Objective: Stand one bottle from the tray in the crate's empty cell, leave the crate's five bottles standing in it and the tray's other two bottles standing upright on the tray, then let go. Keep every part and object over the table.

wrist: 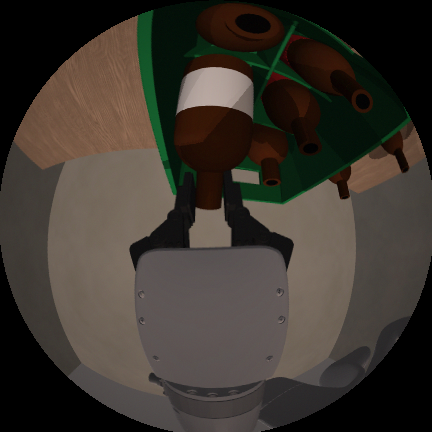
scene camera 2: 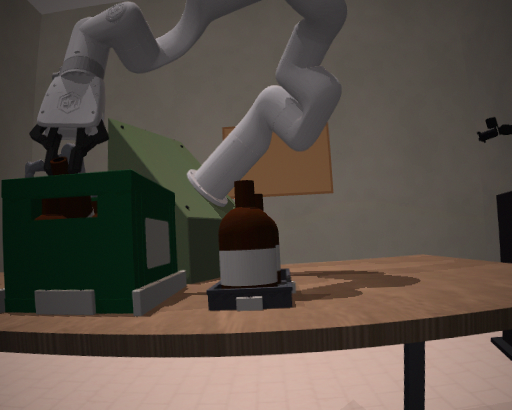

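Note:
The gripper can be seen in scene camera 2 (scene camera 2: 61, 175), and the wrist view shows the gripper (wrist: 208, 180) as well. A brown bottle (scene camera 2: 70, 207) is also visible, and the wrist view shows the bottle (wrist: 212, 133) too.

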